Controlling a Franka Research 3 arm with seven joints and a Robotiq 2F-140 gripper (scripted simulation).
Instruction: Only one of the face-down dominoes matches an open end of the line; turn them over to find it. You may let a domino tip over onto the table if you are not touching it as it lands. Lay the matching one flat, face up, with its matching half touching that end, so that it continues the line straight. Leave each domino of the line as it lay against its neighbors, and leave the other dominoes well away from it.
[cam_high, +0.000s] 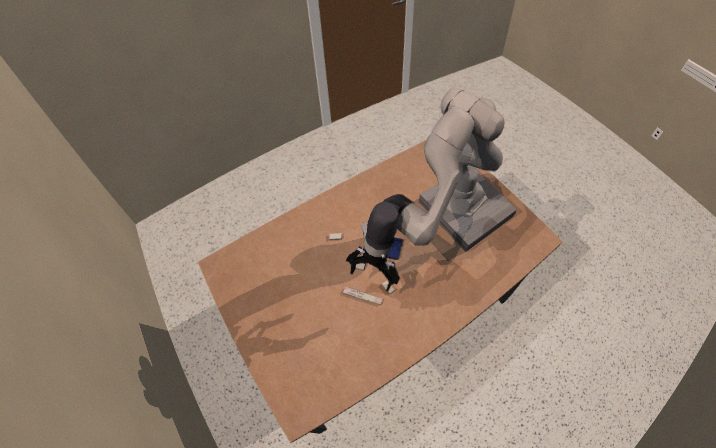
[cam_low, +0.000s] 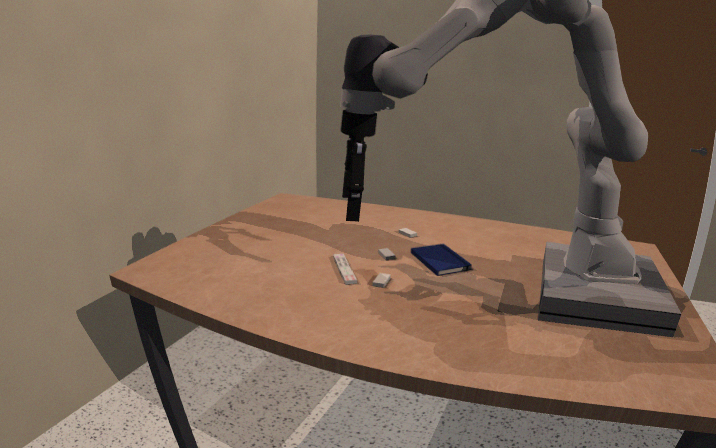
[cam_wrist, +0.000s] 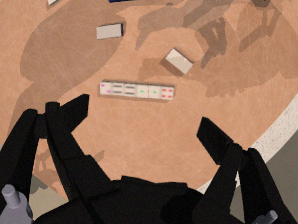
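My hand is 170 mm above the domino, 80 mm past it and 10 mm to the right of it. Round my hand: dark blue book: 180 mm behind, 170 mm to the right, 170 mm below.
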